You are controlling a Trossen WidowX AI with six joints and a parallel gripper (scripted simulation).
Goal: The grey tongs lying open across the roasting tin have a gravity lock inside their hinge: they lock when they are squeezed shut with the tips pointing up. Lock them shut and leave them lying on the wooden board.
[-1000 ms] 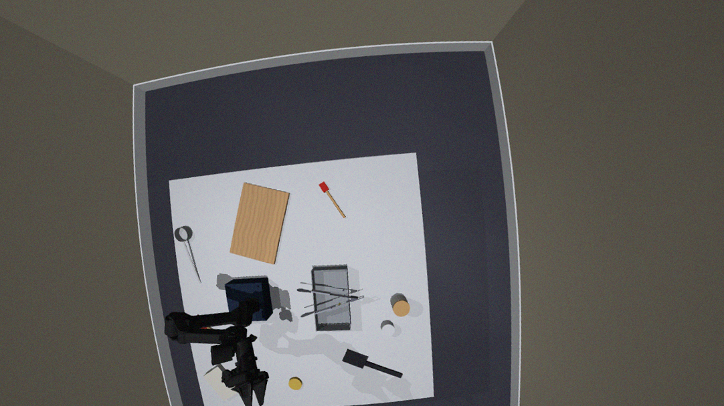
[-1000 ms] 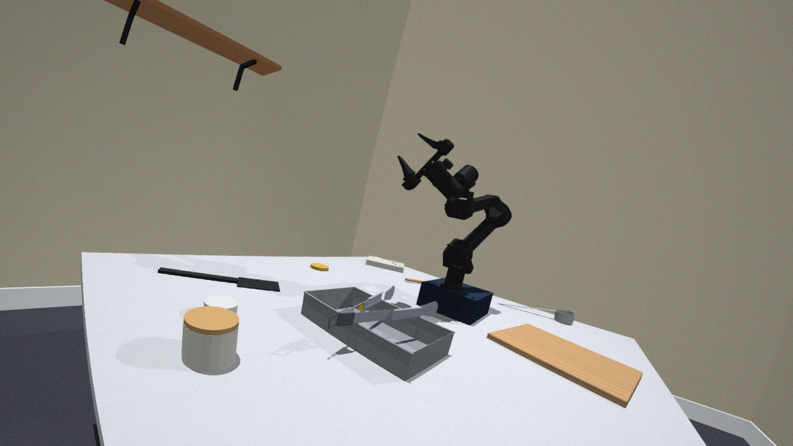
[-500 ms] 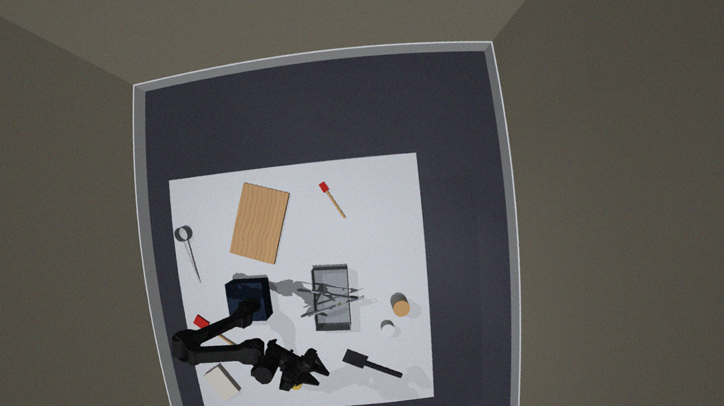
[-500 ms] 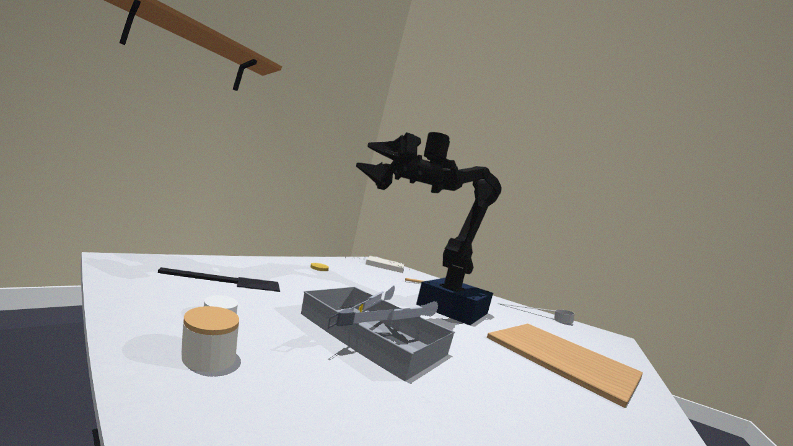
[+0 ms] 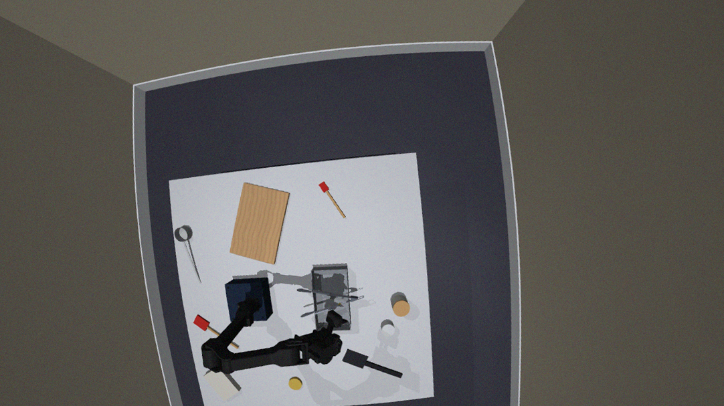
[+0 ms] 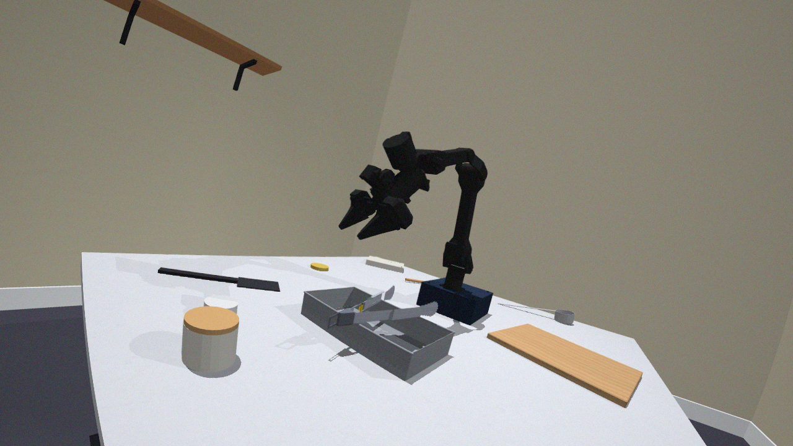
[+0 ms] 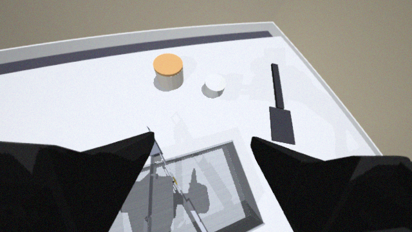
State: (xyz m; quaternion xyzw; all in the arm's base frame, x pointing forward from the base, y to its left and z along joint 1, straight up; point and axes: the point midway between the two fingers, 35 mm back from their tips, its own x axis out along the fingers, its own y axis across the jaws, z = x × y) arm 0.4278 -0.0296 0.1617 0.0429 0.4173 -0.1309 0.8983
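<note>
Right now the roasting tin is 190 mm below my gripper tip, 70 mm behind it and 60 mm to the left of it. Also, from my gripper tip: lidded canister: 260 mm ahead, 180 mm below, 20 mm to the left; black spatula: 320 mm to the right, 210 mm below, 110 mm ahead; yellow disc: 440 mm to the right, 290 mm behind, 210 mm below.
</note>
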